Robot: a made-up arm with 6 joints.
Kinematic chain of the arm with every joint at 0, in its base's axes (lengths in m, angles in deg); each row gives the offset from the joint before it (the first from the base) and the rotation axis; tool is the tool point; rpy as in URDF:
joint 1: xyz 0 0 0.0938 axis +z
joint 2: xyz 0 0 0 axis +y
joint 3: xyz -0.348 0 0.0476 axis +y
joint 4: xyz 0.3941 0 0.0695 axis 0.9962 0 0.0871
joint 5: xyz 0 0 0 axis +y
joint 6: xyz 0.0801 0 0.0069 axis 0.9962 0 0.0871
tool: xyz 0 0 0 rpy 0 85 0
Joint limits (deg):
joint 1: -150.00..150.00
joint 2: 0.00..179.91
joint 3: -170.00..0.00
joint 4: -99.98..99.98
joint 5: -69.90..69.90
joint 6: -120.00..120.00
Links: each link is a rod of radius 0.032 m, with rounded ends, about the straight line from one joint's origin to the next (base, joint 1, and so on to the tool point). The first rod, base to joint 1, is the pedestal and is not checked.
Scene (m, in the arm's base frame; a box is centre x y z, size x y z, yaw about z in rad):
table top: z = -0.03
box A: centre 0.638 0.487 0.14 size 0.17 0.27 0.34 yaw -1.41
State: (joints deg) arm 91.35 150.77 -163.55 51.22 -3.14 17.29
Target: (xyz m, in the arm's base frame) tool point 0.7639 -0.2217 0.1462
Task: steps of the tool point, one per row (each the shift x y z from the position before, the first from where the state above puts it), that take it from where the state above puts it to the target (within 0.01 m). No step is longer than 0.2 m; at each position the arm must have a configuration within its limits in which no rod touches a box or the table.
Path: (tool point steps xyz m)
1: 0.1882 -0.0273 0.0178
2: 0.1739 -0.0726 0.0174
3: 0.1487 -0.1124 0.0170
4: 0.1148 -0.1445 0.0164
5: 0.1044 -0.1316 -0.0787
6: 0.0642 -0.1595 -0.0819
7: 0.0169 -0.1735 -0.0831
8: -0.0324 -0.1717 -0.0828

